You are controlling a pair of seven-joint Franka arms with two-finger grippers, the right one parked.
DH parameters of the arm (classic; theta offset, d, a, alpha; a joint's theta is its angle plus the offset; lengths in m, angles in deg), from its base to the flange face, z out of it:
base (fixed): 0 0 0 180
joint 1: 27.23 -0.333 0 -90
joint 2: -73.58 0 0 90
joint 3: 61.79 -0.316 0.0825 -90
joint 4: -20.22 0 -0.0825 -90
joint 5: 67.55 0.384 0 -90
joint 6: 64.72 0 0.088 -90
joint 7: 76.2 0.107 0 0
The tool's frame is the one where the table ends.
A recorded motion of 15 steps. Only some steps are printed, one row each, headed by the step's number.
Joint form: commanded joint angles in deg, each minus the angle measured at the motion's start. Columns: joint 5, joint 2, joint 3, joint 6, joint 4, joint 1, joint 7.
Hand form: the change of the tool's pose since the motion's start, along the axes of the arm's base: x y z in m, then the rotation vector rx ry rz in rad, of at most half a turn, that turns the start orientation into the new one. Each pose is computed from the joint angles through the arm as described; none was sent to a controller.
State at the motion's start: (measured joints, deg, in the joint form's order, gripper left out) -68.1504 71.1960 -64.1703 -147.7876 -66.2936 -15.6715 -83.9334
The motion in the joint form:
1: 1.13 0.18 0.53 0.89 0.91 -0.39 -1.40
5: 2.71 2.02 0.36 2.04 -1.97 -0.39 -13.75
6: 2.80 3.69 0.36 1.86 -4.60 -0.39 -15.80
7: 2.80 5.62 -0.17 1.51 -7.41 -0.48 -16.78
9: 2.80 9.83 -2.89 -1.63 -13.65 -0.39 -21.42
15: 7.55 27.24 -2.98 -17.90 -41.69 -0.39 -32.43
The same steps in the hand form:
1: -0.0021 0.0015 0.0078 0.0208 -0.0069 0.0224
5: -0.0140 0.0087 0.0010 0.0781 0.0190 0.2403
6: -0.0232 0.0106 -0.0041 0.0867 0.0307 0.2752
7: -0.0328 0.0183 -0.0083 0.0897 0.0400 0.3023
9: -0.0484 0.0459 -0.0171 0.0841 0.0242 0.4264
15: -0.1290 0.0627 -0.0850 0.1136 -0.0942 0.5848

